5 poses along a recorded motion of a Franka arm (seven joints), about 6.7 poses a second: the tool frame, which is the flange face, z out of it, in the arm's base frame.
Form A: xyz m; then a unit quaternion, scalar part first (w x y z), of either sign.
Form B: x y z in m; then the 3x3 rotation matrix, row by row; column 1 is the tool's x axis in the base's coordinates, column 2 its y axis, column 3 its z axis. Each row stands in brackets. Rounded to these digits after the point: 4 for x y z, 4 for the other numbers.
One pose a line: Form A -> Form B
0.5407, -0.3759, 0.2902, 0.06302, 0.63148, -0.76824, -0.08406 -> [0.5407, -0.3759, 0.2902], [[-0.1945, -0.9597, -0.2030], [-0.9809, 0.1883, 0.0496], [-0.0093, 0.2087, -0.9779]]
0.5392, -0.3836, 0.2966, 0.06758, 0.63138, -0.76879, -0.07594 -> [0.5392, -0.3836, 0.2966], [[-0.1936, -0.9605, -0.1998], [-0.9810, 0.1912, 0.0314], [0.0080, 0.2021, -0.9793]]
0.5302, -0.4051, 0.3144, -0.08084, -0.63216, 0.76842, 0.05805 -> [0.5302, -0.4051, 0.3144], [[-0.1877, -0.9621, -0.1976], [-0.9809, 0.1940, -0.0130], [0.0508, 0.1914, -0.9802]]
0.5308, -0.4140, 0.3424, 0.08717, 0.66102, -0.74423, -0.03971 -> [0.5308, -0.4140, 0.3424], [[-0.1109, -0.9770, -0.1822], [-0.9908, 0.1230, -0.0561], [0.0773, 0.1743, -0.9816]]
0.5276, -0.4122, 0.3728, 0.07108, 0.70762, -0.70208, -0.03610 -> [0.5276, -0.4122, 0.3728], [[0.0116, -0.9885, -0.1509], [-0.9987, -0.0041, -0.0499], [0.0487, 0.1513, -0.9873]]
